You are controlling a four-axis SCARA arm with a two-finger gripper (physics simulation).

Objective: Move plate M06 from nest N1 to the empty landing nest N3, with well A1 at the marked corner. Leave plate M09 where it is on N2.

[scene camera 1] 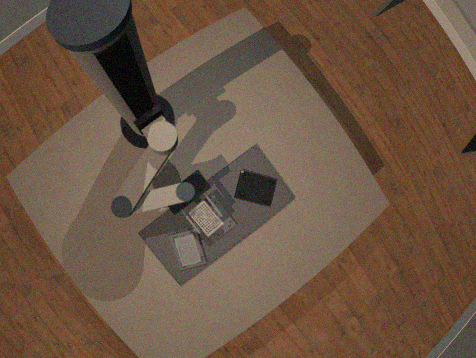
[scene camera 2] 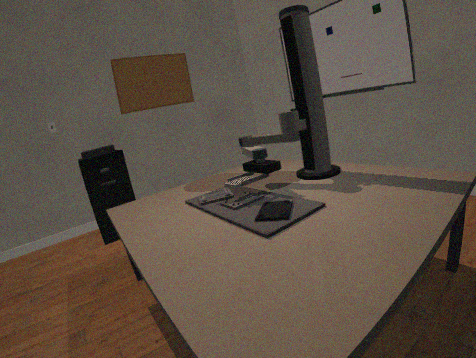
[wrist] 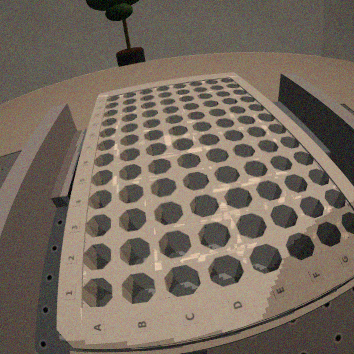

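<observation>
My gripper [scene camera 1: 206, 218] [scene camera 2: 245, 179] [wrist: 179, 99] is shut on the white multi-well plate M06 [scene camera 1: 202, 219] [scene camera 2: 238, 180] [wrist: 172, 213], with a finger along each long side. The plate hangs level above the middle nest [scene camera 1: 228, 221] [scene camera 2: 245, 201], a grey base with small dots, partly hidden in the overhead view. In the wrist view, well A1 is at the plate's near left corner. A pale plate [scene camera 1: 189, 250] [scene camera 2: 217, 197] sits in a nest at one end of the board. A black rectangular piece [scene camera 1: 255, 188] [scene camera 2: 274, 210] lies at the other end. Nest labels are unreadable.
The grey board [scene camera 1: 162, 234] [scene camera 2: 306, 206] carrying the nests lies on the beige table [scene camera 1: 320, 200] [scene camera 2: 250, 280]. The arm's column [scene camera 1: 127, 70] [scene camera 2: 312, 90] stands behind it. A black cabinet [scene camera 2: 107, 190] stands beyond the table, and a potted plant [wrist: 130, 56] shows in the wrist view.
</observation>
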